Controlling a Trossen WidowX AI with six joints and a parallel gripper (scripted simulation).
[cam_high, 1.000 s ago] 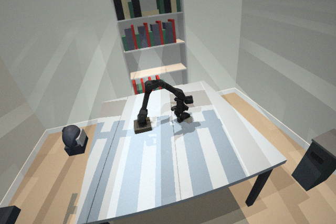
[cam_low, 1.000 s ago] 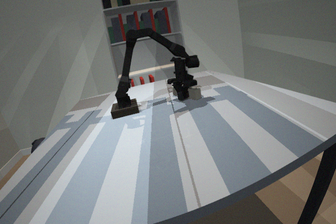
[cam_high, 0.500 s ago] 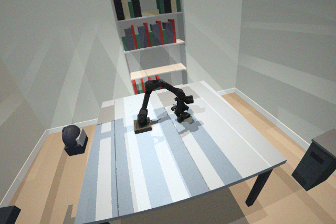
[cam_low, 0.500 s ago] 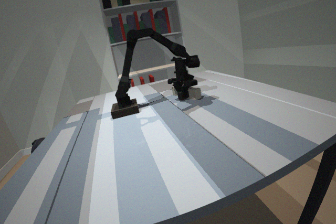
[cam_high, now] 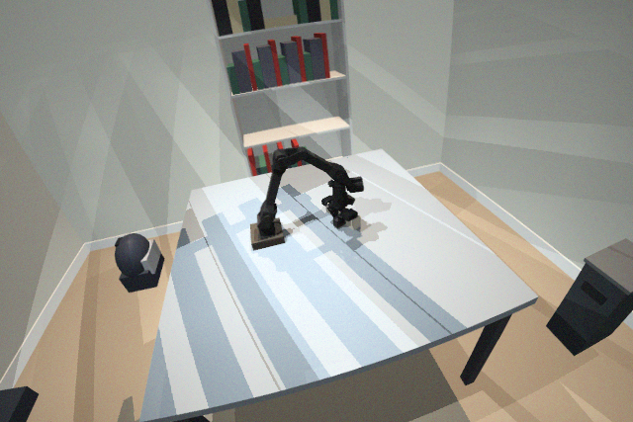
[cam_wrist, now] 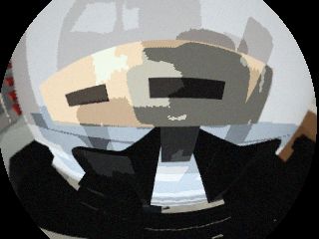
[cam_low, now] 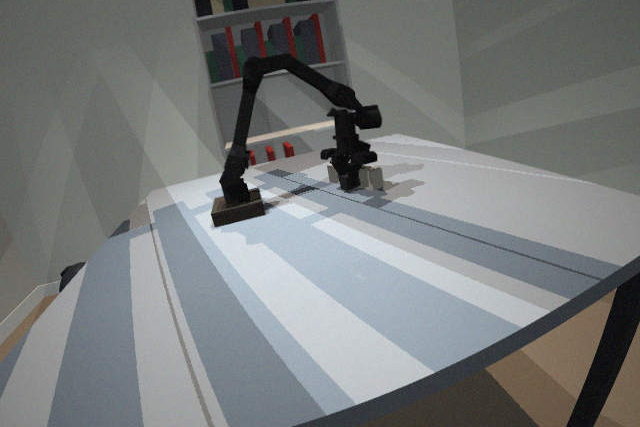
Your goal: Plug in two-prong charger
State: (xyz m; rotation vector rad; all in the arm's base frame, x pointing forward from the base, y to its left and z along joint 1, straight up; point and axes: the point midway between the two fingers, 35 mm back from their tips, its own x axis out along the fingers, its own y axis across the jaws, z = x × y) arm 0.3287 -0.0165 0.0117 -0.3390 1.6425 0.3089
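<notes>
My gripper tip is 20 mm short of the black two-prong charger, 10 mm to the right of it and 10 mm below it.
</notes>
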